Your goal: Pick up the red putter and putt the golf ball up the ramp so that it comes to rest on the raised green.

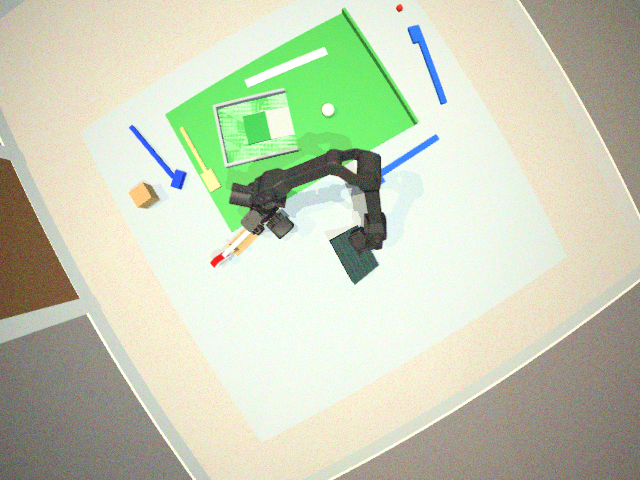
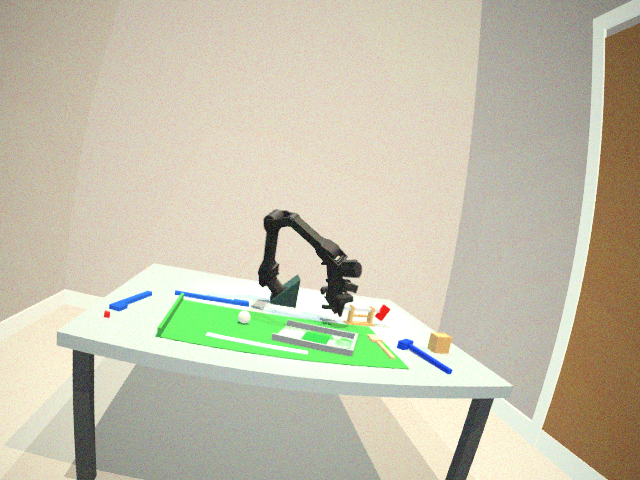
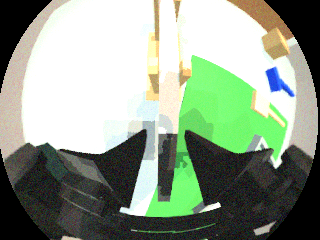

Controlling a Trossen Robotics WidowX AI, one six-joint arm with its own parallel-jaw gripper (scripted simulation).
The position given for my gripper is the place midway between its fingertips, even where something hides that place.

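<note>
There is a white strip (image 1: 322, 52) that I can see, though image 3 does not show the white strip, hidden there by my gripper. A green mat (image 1: 367, 113) is here too, and I find the green mat again in image 2 (image 2: 190, 323) and in image 3 (image 3: 217, 104). Then there is my gripper (image 1: 265, 216), which I also see in image 2 (image 2: 337, 315) and in image 3 (image 3: 166, 133).
</note>
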